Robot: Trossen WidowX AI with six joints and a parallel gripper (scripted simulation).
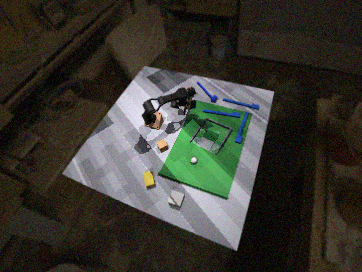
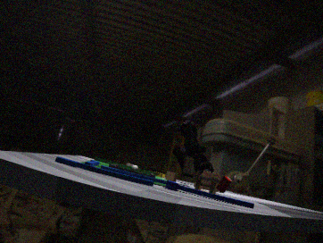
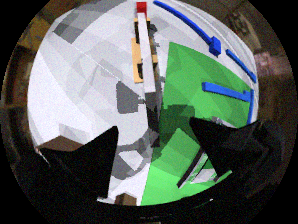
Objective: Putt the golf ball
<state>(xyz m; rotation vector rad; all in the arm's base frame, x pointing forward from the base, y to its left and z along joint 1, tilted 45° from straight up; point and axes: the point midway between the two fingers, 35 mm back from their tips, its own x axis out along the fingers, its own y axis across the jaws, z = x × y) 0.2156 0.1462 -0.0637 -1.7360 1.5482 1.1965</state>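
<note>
Now: the orange cube 30 mm behind my gripper tip, 340 mm to the right of it and 50 mm below it. Round my gripper tip: white golf ball (220 mm ahead, 360 mm to the right, 60 mm below); putter (40 mm behind, 110 mm to the left, 30 mm below); green mat (270 mm ahead, 170 mm to the right, 80 mm below).
</note>
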